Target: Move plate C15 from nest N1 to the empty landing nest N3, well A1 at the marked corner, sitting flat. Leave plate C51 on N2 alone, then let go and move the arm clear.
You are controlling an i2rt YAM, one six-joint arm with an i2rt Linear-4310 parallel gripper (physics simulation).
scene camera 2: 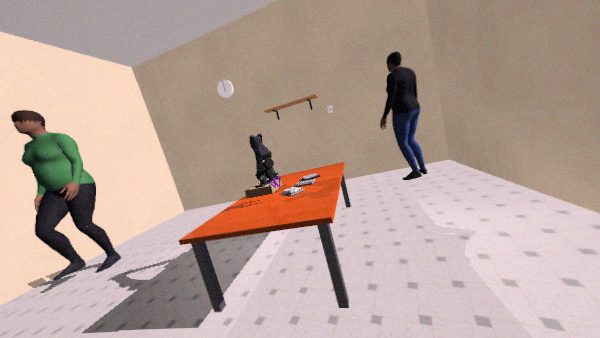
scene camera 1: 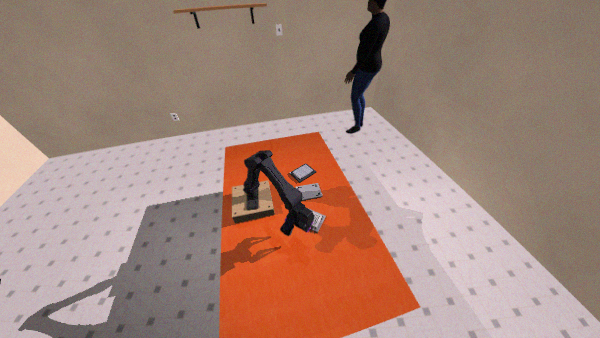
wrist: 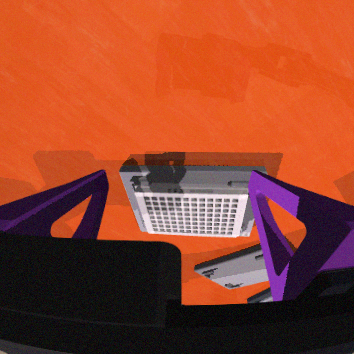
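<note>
A white well plate (scene camera 1: pixel 318 219) (scene camera 2: pixel 292 190) (wrist: pixel 192 215) sits in a grey nest (wrist: pixel 210 176), the one nearest the table's front. The empty landing nest N3 (scene camera 1: pixel 312 192) (scene camera 2: pixel 306 183) (wrist: pixel 240 267) is the middle one. A pale plate (scene camera 1: pixel 303 172) lies in the dark far nest (wrist: pixel 259 295); its plate is hidden in the wrist view. Plate and nest labels are too small to read, so I cannot tell C15 from C51. My gripper (scene camera 2: pixel 275 182) (wrist: pixel 178 177) is open and empty above the near plate, with its fingers apart at either side of it in the wrist view.
The arm stands on a wooden base block (scene camera 1: pixel 252 212) (scene camera 2: pixel 260 191) at the left edge of the orange table (scene camera 1: pixel 300 295) (scene camera 2: pixel 260 220). A person in black (scene camera 1: pixel 372 45) (scene camera 2: pixel 403 90) stands beyond the table. Another in green (scene camera 2: pixel 52 160) stands at the left.
</note>
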